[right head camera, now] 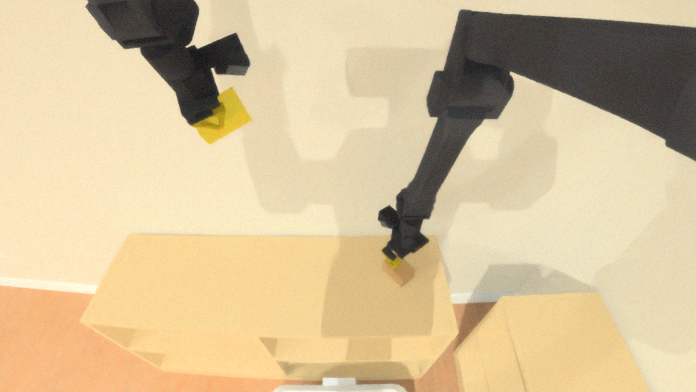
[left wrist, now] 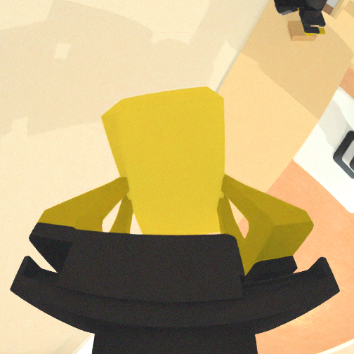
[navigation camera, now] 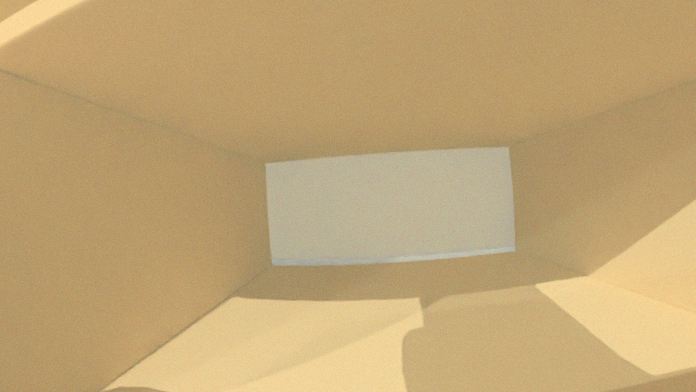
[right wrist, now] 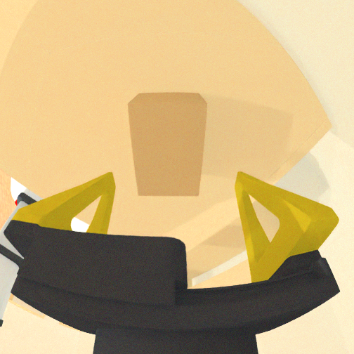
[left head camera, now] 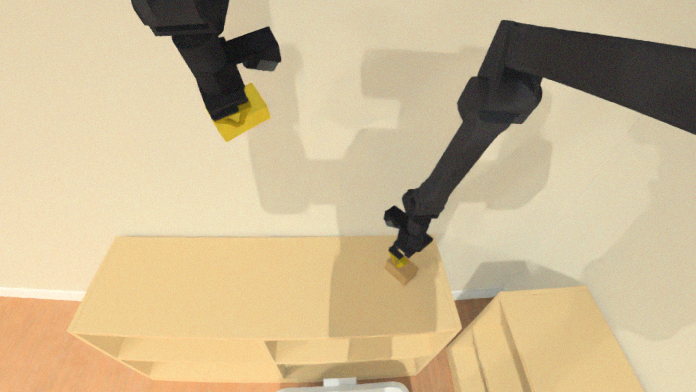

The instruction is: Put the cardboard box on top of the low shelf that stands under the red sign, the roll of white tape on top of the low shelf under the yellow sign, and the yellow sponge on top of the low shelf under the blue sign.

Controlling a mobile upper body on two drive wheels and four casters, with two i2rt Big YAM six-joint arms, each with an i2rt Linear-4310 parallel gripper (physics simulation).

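Places are measured from the left arm's base along level axes (x ahead, y left, z up), in millimetres.
Where they show: left gripper, fingertip midpoint: [right head camera: 216, 116] [left head camera: 235, 113]; right gripper, fingertip midpoint: [right head camera: 402, 259] [left head camera: 406, 258].
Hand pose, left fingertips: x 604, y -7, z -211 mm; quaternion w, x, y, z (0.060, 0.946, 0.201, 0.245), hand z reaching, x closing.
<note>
Things, the pixels of their top centre, and the offset from my left fingertips. "spot": a spot on its surface instead. Level surfaces: height alone.
- brown cardboard box at its top centre: [right head camera: 399, 265] [left head camera: 402, 264] 10 mm back, 425 mm right, 538 mm down
- low shelf at its surface level: 588 mm down
- yellow sponge at its top centre: [left head camera: 234, 90] [right head camera: 214, 95] 5 mm ahead, 5 mm right, 44 mm up
- second wooden shelf unit at a spot on its surface: [right head camera: 585, 345] [left head camera: 578, 335] spot: 297 mm back, 975 mm right, 588 mm down
- wooden shelf compartment at a spot on its surface: [navigation camera: 125, 200] spot: 134 mm back, 14 mm left, 959 mm down
The brown cardboard box [left head camera: 401, 272] [right head camera: 399, 274] [right wrist: 168, 147] [left wrist: 301, 31] sits on top of the low shelf [left head camera: 215, 285] [right head camera: 215, 285], near its right end. My right gripper [right wrist: 174, 178] is open, close above and behind the box, with the box beyond its fingertips and apart from them. My left gripper [left wrist: 175, 178] is shut on the yellow sponge [left wrist: 172, 160] [left head camera: 245, 117] [right head camera: 225, 120] and holds it up in the air, at the upper left of both head views. The white tape and the coloured signs do not show in these views.
A second wooden shelf unit [left head camera: 575, 335] [right head camera: 585, 345] stands at the lower right, close to the low shelf's right end. A pale wall rises behind both. The navigation camera looks closely into a wooden shelf compartment [navigation camera: 125, 200]. The robot's white base [left head camera: 345, 387] shows in front of the low shelf.
</note>
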